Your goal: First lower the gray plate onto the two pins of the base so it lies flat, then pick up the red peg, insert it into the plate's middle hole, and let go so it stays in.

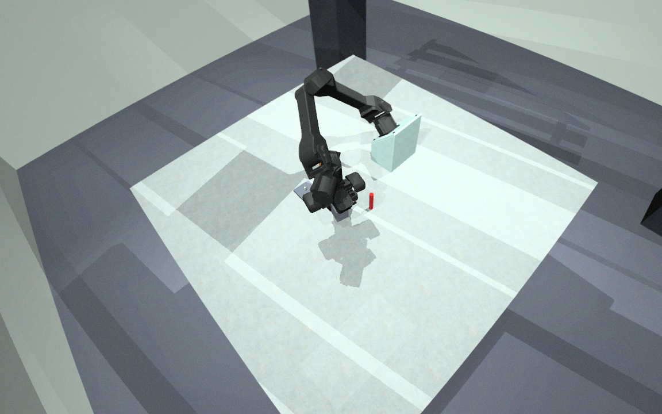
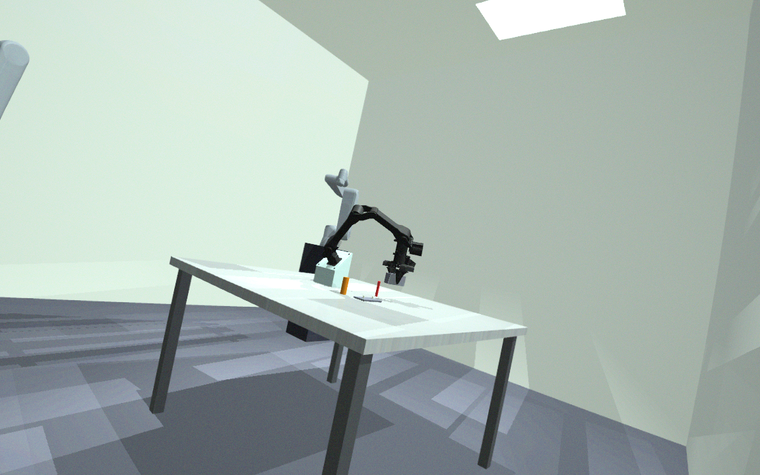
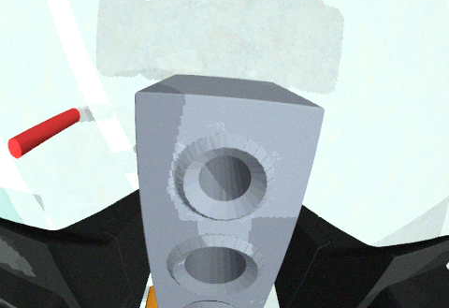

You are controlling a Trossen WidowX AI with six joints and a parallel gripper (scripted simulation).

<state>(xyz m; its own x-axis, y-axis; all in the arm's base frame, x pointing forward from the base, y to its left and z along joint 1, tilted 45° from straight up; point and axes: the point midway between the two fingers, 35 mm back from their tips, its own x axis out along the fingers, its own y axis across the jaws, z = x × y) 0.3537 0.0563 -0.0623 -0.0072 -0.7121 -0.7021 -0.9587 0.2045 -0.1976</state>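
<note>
My gripper tip is 1 cm past the dark base, 16 cm to the left of it and 8 cm above it. From my gripper tip the other things lie so: orange cylinder: 13 cm behind, 21 cm to the right, 5 cm below; then gray plate: 3 cm above; then red peg: 12 cm behind, 4 cm to the left, 5 cm below.
</note>
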